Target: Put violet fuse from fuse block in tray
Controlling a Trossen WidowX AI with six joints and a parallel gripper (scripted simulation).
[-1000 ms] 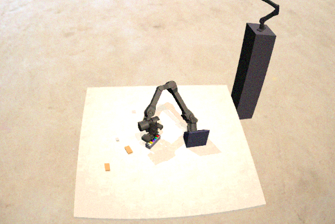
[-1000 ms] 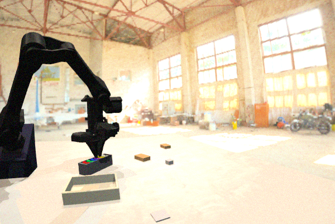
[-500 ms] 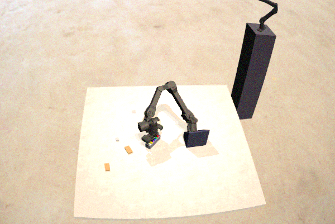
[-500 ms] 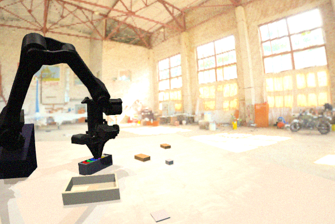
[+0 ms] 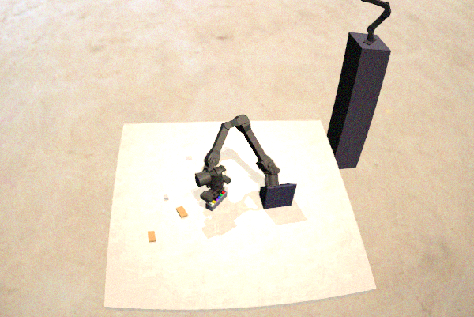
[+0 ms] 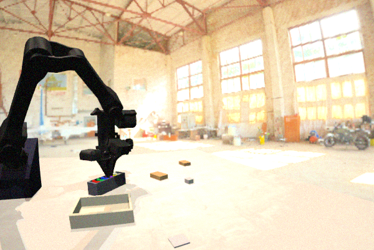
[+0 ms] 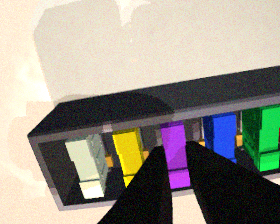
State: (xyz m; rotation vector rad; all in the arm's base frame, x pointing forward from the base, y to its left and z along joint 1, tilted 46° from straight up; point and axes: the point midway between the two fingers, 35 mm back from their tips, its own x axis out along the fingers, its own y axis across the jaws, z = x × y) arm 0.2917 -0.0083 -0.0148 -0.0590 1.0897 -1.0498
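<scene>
My gripper tip is 190 mm to the left of the cream tray, 30 mm above it and 10 mm past it. Round my gripper tip: violet fuse: 10 mm below; then flat tile: 340 mm to the right, 110 mm ahead, 30 mm below; then small cube: 260 mm ahead, 50 mm to the right, 30 mm below.
</scene>
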